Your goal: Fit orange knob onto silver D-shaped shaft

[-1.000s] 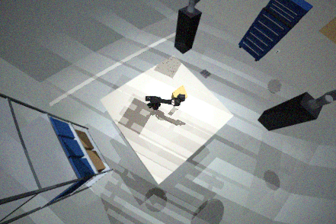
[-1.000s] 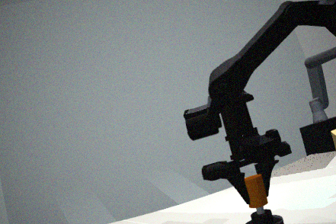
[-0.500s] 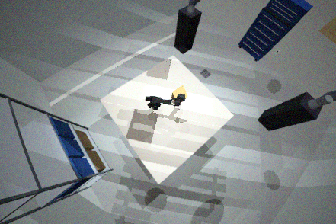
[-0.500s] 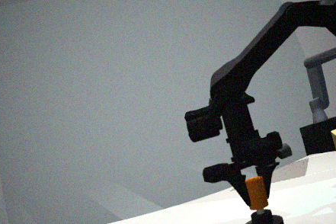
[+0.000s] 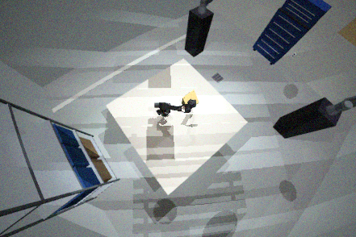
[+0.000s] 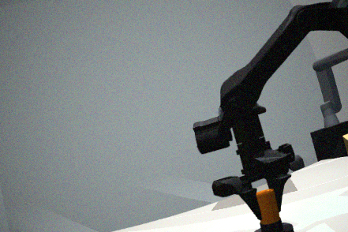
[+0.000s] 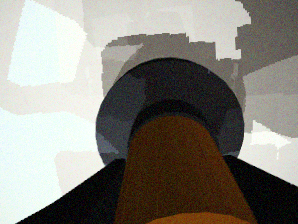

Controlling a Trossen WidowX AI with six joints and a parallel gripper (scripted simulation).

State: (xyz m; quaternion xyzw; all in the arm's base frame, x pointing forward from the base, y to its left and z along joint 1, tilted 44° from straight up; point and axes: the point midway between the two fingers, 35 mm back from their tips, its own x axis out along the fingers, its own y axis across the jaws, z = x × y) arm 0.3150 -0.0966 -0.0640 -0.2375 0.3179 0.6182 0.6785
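The orange knob lies 3 cm above my gripper tip. Round my gripper tip: dark round pedestal: 2 cm below.
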